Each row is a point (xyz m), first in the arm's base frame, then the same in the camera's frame.
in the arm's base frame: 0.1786 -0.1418 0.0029
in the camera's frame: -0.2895 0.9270 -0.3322
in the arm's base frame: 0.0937 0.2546 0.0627
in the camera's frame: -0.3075 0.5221 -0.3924
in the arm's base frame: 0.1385 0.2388 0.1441
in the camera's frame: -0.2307 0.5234 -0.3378
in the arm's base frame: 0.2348 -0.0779 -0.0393
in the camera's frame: -0.3511 0.8774 -0.2797
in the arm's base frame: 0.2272 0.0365 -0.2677
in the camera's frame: -0.5963 0.8135 -0.3131
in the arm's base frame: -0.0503 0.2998 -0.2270
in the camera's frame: -0.5803 0.5292 -0.5719
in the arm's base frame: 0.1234 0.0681 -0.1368
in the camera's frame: -0.4637 0.7480 -0.3972
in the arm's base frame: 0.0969 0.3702 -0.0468
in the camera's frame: -0.4391 0.4326 -0.3992
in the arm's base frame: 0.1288 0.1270 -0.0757
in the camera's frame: -0.4180 0.6781 -0.3813
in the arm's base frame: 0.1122 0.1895 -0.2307
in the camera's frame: -0.5797 0.6486 -0.4159
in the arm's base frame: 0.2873 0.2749 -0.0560
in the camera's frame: -0.4505 0.5405 -0.2157
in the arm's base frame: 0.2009 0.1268 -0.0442
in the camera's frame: -0.3963 0.6765 -0.3057
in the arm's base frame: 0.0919 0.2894 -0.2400
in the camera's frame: -0.6080 0.5518 -0.4333
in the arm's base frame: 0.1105 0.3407 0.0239
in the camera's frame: -0.3659 0.4474 -0.3775
